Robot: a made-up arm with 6 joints.
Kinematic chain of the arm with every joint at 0, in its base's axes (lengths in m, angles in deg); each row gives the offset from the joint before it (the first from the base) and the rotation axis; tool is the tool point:
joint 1: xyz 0 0 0.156 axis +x
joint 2: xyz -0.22 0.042 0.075 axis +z
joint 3: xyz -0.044 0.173 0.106 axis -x
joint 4: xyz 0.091 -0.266 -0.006 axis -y
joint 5: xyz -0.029 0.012 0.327 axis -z
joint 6: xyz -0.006 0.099 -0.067 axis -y
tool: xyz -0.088 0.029 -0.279
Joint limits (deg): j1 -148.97..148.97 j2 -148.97..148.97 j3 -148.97..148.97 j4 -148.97..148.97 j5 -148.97..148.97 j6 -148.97..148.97
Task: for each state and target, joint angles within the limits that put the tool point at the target. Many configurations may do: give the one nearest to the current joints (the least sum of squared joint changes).
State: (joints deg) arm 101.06 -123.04 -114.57 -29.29 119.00 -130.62
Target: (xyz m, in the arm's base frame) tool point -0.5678 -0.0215 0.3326
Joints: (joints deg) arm 106.60 -144.14 -96.17 -1.55 110.21 -133.03
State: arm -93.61 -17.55 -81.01 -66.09 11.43 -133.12
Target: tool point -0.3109 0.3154 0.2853
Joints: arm -117.63 -32.12 -77.06 -35.16 13.66 -104.25
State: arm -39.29 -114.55 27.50 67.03 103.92 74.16
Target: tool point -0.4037 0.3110 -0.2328
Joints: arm -82.12 -129.38 7.75 75.44 118.85 100.08
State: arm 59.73 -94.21 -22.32 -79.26 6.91 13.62
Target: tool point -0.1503 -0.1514 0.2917
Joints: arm 55.85 -88.55 -16.01 -76.22 27.27 -1.41
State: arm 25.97 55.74 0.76 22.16 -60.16 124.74
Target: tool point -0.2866 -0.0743 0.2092
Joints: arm 28.50 74.85 13.19 48.94 -99.75 55.49
